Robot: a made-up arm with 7 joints. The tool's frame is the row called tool. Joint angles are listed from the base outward. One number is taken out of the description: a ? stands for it. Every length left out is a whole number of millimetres.
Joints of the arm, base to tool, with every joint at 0 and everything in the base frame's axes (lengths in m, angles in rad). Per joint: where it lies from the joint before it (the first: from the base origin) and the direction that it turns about. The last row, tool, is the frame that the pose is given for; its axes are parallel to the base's.
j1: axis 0 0 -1 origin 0 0 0.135
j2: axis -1 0 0 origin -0.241 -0.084 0
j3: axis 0 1 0 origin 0 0.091 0.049
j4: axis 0 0 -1 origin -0.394 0 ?
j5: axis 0 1 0 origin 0.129 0.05 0
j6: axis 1 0 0 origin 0.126 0 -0.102
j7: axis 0 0 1 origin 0 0.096 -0.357
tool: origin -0.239 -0.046 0
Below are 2 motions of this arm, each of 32 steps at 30 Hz.
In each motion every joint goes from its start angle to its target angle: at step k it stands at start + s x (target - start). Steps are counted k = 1, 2, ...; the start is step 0. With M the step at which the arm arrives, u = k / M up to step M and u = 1 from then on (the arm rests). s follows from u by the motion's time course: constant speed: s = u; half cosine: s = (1 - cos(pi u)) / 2; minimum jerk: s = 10 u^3 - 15 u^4 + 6 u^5.
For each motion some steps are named. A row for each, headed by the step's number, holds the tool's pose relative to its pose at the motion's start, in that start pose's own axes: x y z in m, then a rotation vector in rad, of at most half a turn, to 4 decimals.
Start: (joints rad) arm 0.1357 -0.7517 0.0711 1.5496 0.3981 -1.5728 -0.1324
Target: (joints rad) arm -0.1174 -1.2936 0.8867 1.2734 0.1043 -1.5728 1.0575
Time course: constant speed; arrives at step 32
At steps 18, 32:
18: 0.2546 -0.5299 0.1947 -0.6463 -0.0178 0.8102
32: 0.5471 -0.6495 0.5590 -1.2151 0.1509 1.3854

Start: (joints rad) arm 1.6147 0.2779 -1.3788 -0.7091 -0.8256 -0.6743 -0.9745
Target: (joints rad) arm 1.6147 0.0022 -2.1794 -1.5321 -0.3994 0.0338 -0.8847
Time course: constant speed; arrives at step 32
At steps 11, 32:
11: -0.1576 0.0175 0.0320 0.2729 0.0781 0.2439
32: -0.3519 -0.2019 -0.1316 0.3421 0.1766 0.9160

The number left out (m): 0.109
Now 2 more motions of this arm.
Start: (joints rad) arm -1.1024 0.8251 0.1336 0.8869 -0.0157 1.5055 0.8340
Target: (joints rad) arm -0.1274 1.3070 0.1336 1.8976 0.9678 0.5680 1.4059
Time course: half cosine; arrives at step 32
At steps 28, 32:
28: -0.1034 0.3037 0.0536 -1.4719 0.1879 -0.8948
32: -0.0977 0.3191 0.0346 -1.4953 0.1834 -0.9238

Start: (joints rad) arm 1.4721 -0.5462 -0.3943 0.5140 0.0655 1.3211 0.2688
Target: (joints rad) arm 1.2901 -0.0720 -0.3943 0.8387 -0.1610 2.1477 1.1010
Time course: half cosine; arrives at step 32
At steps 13, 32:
13: 0.0801 -0.0298 0.0360 0.1468 -0.0797 0.4220
32: 0.2470 0.0264 0.0988 0.4746 -0.2442 1.2153

